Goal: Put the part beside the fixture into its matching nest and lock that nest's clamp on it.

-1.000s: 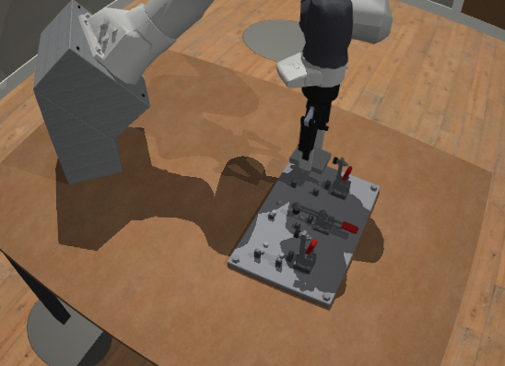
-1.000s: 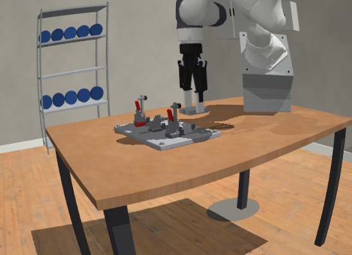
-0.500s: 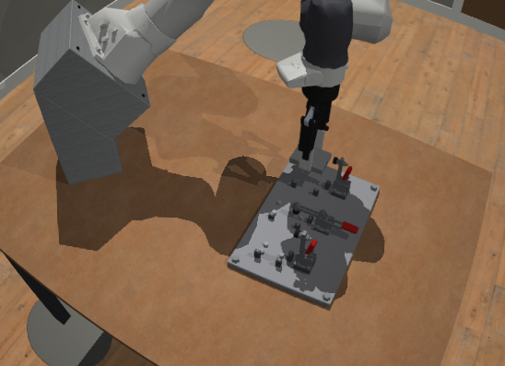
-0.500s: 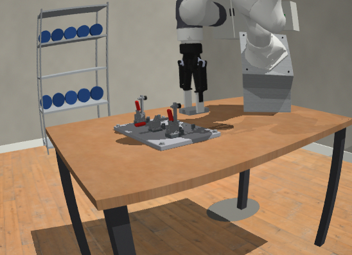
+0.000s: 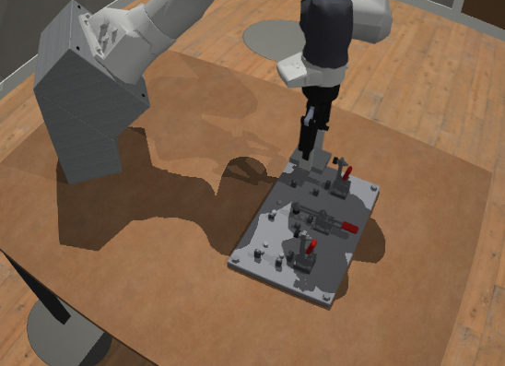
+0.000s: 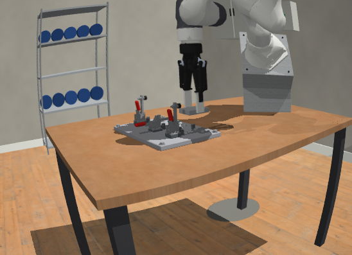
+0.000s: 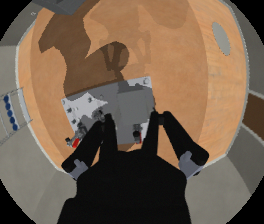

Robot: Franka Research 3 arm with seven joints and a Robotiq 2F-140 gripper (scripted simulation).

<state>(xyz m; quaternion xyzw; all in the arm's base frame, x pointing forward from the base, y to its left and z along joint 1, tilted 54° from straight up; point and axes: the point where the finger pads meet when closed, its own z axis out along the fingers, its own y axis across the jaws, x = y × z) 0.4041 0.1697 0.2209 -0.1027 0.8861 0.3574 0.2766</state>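
Right now the flat grey block is 3 cm below my hand. The rest, counted from my hand: toggle clamp: 12 cm ahead, 6 cm to the right, 7 cm below; then grey fixture plate: 10 cm ahead, 8 cm to the right, 11 cm below.
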